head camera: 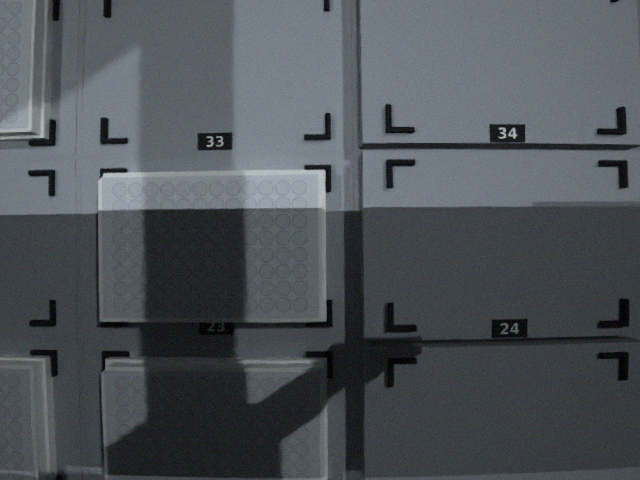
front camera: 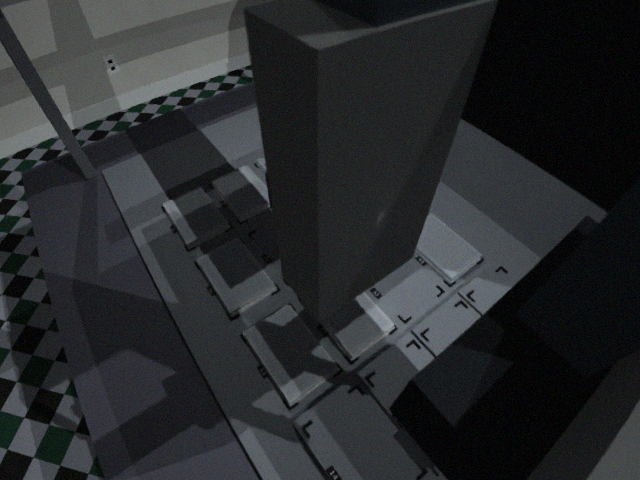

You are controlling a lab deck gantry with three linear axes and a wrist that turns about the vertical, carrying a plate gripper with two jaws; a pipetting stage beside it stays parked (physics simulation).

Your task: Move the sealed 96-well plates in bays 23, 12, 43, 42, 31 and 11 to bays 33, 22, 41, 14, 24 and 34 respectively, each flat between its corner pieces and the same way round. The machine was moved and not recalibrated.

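Places are measured from the robot's base along level axes (x ahead, y left, z up), in millimetres.
Pixels of known places: robot's base at its link origin: (front camera: 165, 208).
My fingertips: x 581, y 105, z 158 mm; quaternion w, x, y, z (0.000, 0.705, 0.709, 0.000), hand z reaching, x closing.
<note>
Ahead of a thing's pixels: the offset from my fingertips to its top centre. "spot": to the spot under its first point.
The sealed plate of bay 23 @[spot: dy +39, dx -146, dz -144 mm] (front camera: 364, 333) (head camera: 279, 248) lies flat between its corner pieces, part hidden by the column in the front view. Bay 33 @[spot: dy +147, dx -154, dz -159 mm] (head camera: 279, 67) (front camera: 413, 291) is empty. Bays 34 @[spot: dy +141, dx -30, dz -144 mm] (head camera: 501, 67) and 24 @[spot: dy +35, dx -29, dz -144 mm] (head camera: 506, 258) are empty in the head view. The plates in bays 12 @[dy -64, dx -356, dz -144 mm] (front camera: 235, 279) (head camera: 15, 418), 11 (front camera: 201, 214) and 43 @[dy +257, dx -192, dz -144 mm] (front camera: 449, 248) lie on the deck. Bay 22 is empty where its right part @[spot: dy +34, dx -304, dz -159 mm] (head camera: 31, 263) shows. Bay 14 @[spot: dy -54, dx -43, dz -144 mm] (front camera: 361, 434) is empty. Bays 31, 41 and 42 are largely hidden or out of view. The gripper jaws do not show in either view.
A tall grey column (front camera: 361, 155) stands over the deck and hides its middle. Plates also lie in bays 13 @[dy -64, dx -192, dz -144 mm] (front camera: 292, 353) (head camera: 305, 444), 21 (front camera: 240, 193) and 32 @[spot: dy +146, dx -304, dz -144 mm] (head camera: 15, 67). Dark machine parts (front camera: 578, 310) cover the right side. Raised edges run beside bays 24 and 34.
</note>
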